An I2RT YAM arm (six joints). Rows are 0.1 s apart.
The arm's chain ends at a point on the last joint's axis. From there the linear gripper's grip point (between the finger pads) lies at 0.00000 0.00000 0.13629 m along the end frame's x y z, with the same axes.
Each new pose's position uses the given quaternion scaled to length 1; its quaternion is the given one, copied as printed.
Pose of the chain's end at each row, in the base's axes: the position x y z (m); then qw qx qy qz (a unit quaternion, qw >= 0):
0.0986 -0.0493 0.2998 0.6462 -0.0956 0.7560 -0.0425
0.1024 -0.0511 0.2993 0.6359 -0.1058 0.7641 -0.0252
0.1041 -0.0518 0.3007 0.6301 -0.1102 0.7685 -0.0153
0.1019 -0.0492 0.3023 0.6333 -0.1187 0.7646 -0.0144
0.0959 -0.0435 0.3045 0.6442 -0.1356 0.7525 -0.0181
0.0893 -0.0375 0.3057 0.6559 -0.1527 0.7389 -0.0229
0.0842 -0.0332 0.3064 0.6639 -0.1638 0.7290 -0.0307
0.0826 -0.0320 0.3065 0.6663 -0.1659 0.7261 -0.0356
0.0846 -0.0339 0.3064 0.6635 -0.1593 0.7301 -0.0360
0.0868 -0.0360 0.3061 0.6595 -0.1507 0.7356 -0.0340
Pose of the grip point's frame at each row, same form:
0.2329 -0.0412 0.2778 0.6462 -0.0956 0.7560 -0.0425
0.2356 -0.0380 0.2734 0.6359 -0.1058 0.7641 -0.0252
0.2366 -0.0361 0.2727 0.6301 -0.1102 0.7685 -0.0153
0.2344 -0.0317 0.2754 0.6333 -0.1187 0.7646 -0.0144
0.2287 -0.0234 0.2814 0.6442 -0.1356 0.7525 -0.0181
0.2224 -0.0148 0.2868 0.6559 -0.1527 0.7389 -0.0229
0.2175 -0.0097 0.2905 0.6639 -0.1638 0.7290 -0.0307
0.2161 -0.0089 0.2916 0.6663 -0.1659 0.7261 -0.0356
0.2182 -0.0123 0.2905 0.6635 -0.1593 0.7301 -0.0360
0.2204 -0.0157 0.2887 0.6595 -0.1507 0.7356 -0.0340

